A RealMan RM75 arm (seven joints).
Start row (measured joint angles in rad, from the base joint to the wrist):
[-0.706, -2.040, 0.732, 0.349, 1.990, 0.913, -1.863]
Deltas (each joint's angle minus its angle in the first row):
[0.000, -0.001, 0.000, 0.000, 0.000, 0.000, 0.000]
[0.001, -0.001, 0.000, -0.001, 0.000, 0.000, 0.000]
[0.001, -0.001, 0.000, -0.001, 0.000, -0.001, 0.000]
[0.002, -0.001, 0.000, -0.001, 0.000, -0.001, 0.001]
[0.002, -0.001, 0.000, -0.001, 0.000, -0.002, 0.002]
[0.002, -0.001, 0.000, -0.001, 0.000, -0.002, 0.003]
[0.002, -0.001, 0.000, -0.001, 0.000, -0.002, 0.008]
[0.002, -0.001, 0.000, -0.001, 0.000, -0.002, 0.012]
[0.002, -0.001, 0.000, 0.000, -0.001, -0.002, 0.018]
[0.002, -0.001, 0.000, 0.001, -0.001, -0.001, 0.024]
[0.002, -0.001, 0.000, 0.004, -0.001, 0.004, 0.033]
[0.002, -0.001, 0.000, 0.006, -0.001, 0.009, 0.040]
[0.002, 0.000, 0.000, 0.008, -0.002, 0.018, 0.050]
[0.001, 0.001, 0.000, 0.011, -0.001, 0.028, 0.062]
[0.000, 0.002, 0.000, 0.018, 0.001, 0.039, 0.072]
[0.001, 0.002, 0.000, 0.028, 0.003, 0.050, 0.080]
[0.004, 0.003, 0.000, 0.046, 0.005, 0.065, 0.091]
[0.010, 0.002, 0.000, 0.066, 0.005, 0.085, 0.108]
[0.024, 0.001, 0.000, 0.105, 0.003, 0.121, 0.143]
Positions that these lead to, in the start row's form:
[-0.706, -2.041, 0.732, 0.349, 1.990, 0.913, -1.863]
[-0.705, -2.041, 0.732, 0.348, 1.990, 0.913, -1.863]
[-0.705, -2.041, 0.732, 0.348, 1.990, 0.912, -1.863]
[-0.704, -2.041, 0.732, 0.348, 1.990, 0.912, -1.862]
[-0.704, -2.041, 0.732, 0.348, 1.990, 0.911, -1.861]
[-0.704, -2.041, 0.732, 0.348, 1.990, 0.911, -1.860]
[-0.704, -2.041, 0.732, 0.348, 1.990, 0.911, -1.855]
[-0.704, -2.041, 0.732, 0.348, 1.990, 0.911, -1.851]
[-0.704, -2.041, 0.732, 0.349, 1.989, 0.911, -1.845]
[-0.704, -2.041, 0.732, 0.350, 1.989, 0.912, -1.839]
[-0.704, -2.041, 0.732, 0.353, 1.989, 0.917, -1.830]
[-0.704, -2.041, 0.732, 0.355, 1.989, 0.922, -1.823]
[-0.704, -2.040, 0.732, 0.357, 1.988, 0.931, -1.813]
[-0.705, -2.039, 0.732, 0.360, 1.989, 0.941, -1.801]
[-0.706, -2.038, 0.732, 0.367, 1.991, 0.952, -1.791]
[-0.705, -2.038, 0.732, 0.377, 1.993, 0.963, -1.783]
[-0.702, -2.037, 0.732, 0.395, 1.995, 0.978, -1.772]
[-0.696, -2.038, 0.732, 0.415, 1.995, 0.998, -1.755]
[-0.682, -2.039, 0.732, 0.454, 1.993, 1.034, -1.720]

